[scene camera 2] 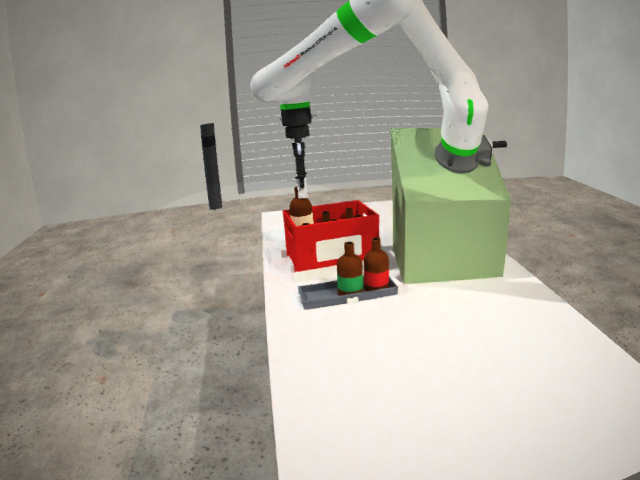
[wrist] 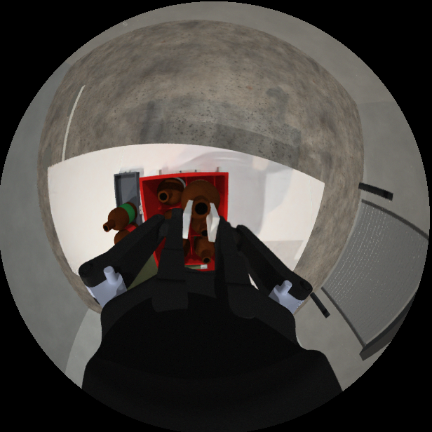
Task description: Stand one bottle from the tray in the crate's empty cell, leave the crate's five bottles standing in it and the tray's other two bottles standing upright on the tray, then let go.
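Seen in the pictures: gripper, fingertip midpoint: (scene camera 2: 302, 196); arm's base, link origin: (scene camera 2: 457, 157).
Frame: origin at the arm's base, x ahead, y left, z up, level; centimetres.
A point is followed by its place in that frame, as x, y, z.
My gripper (scene camera 2: 301, 188) @[49.6, -10.2, -12.7] (wrist: 199, 210) is shut on the neck of a brown bottle with a cream label (scene camera 2: 301, 208) @[50.4, -6.6, -15.6] (wrist: 199, 192), over the left end of the red crate (scene camera 2: 303, 250) @[50.9, 3.1, -26.0] (wrist: 225, 192). The bottle's shoulder and part of its label show above the rim, and its neck leans slightly left in the scene view; its base is hidden. Other brown bottles (scene camera 2: 349, 212) @[34.2, -13.0, -20.3] (wrist: 164, 195) stand lower in the crate, some partly hidden. A green-labelled bottle (scene camera 2: 349, 267) @[39.1, 19.4, -25.4] (wrist: 119, 218) and a red-labelled bottle (scene camera 2: 376, 261) @[31.2, 17.9, -25.1] stand upright on the grey tray (scene camera 2: 318, 295) @[47.9, 15.8, -35.2] (wrist: 127, 189).
The crate and tray are on the white table (scene camera 2: 413, 361) @[29.0, 51.4, -35.7] (wrist: 80, 210), with the tray in front of the crate in the scene view. The green robot base block (scene camera 2: 449, 237) @[8.1, 14.9, -21.1] stands right of the crate. A dark post (scene camera 2: 211, 170) shows at the left.
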